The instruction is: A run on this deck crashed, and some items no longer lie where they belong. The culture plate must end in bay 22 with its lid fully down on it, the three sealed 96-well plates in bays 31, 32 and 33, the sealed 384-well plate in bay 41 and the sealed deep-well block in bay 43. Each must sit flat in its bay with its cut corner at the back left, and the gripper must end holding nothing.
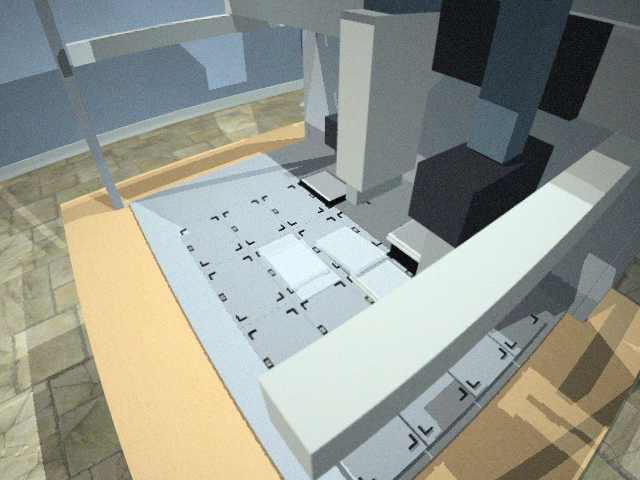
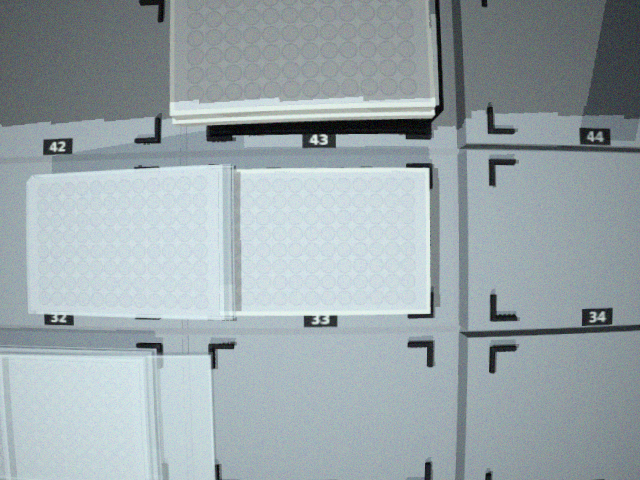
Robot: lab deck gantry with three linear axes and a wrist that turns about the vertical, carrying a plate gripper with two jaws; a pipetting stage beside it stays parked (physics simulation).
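Frame: origin at the robot's base, x ahead, y left, z up, level; centimetres.
Seen in the pictures: robot's base, origin of the base link: point(image 1: 181, 232).
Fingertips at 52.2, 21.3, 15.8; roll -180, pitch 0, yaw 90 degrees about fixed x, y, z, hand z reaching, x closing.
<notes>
Offsets run from my fingertips to a thing's top centre, as dx, dy, dz. "*": to the spot under its first point.
My gripper point(image 1: 436, 253) hangs at the right; the beam hides its fingertips, so opening and contents cannot be told. A white sealed 96-well plate @(-13.9, +14.7, -10.1) point(image 2: 302, 56) point(image 1: 408, 238) appears atop the dark deep-well block @(-13.0, +15.1, -11.6) point(image 2: 320, 127) point(image 1: 403, 258) in bay 43, shifted left. Another sealed plate @(-24.2, +4.4, -13.0) point(image 2: 124, 242) point(image 1: 351, 250) is tilted, left end in bay 32 and raised right end on the plate @(-13.0, +4.4, -14.4) point(image 2: 330, 242) point(image 1: 385, 279) in bay 33. The clear lid @(-25.7, -6.3, -13.6) point(image 2: 77, 413) point(image 1: 292, 258) sits shifted left over the culture plate @(* -20.8, -5.4, -14.3) point(image 2: 186, 413) point(image 1: 323, 286), which extends right of bay 22. A dark-sided plate @(-45.8, +15.1, -14.4) point(image 1: 325, 181), seemingly the 384-well one, lies back left.
The parked pipetting stage point(image 1: 356, 103) stands behind the plates. A pale gantry beam point(image 1: 439, 310) crosses the foreground and hides part of the deck. Bay labels 42 @(* -29.4, +10.5, -15.8) point(image 2: 57, 146), 44 point(image 2: 594, 136) and 34 @(* +3.4, -0.1, -14.3) point(image 2: 597, 316) show around the plates.
</notes>
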